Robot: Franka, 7 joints.
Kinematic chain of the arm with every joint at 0, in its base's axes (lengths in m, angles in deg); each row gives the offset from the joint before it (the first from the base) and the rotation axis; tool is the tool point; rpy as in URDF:
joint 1: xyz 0 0 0.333 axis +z
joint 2: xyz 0 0 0 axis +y
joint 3: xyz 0 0 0.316 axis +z
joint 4: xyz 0.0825 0 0 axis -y
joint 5: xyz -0.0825 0 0.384 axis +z
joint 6: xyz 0 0 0 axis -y
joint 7: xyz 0.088 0 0 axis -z
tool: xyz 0 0 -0.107 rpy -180 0 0
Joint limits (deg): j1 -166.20..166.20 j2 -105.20..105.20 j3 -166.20..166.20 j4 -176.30..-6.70 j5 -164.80..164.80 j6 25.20..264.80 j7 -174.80..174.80
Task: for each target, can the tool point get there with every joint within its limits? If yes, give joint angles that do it. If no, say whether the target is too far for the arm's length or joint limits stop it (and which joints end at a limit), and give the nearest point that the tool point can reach.
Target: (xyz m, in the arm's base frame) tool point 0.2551 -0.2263 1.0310
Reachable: yes | joints -82.80 3.27 70.39 -37.79 -90.16 72.69 -115.61
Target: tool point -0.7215 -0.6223 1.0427
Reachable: no: too far | nearest point -0.5210 -0.4494 0.8455 | short by 0.330 m
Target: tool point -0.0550 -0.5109 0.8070
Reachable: yes | joints 3.13 12.44 -96.95 -85.30 85.34 201.10 142.47
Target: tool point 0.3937 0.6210 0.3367
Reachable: yes | joints -87.25 -44.78 133.12 -87.26 98.31 131.96 48.94
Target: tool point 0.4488 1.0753 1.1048
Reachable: no: too far | nearest point 0.2755 0.6600 0.8067 | short by 0.540 m
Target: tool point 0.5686 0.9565 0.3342
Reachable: no: too far | nearest point 0.4384 0.7374 0.3339 | short by 0.255 m
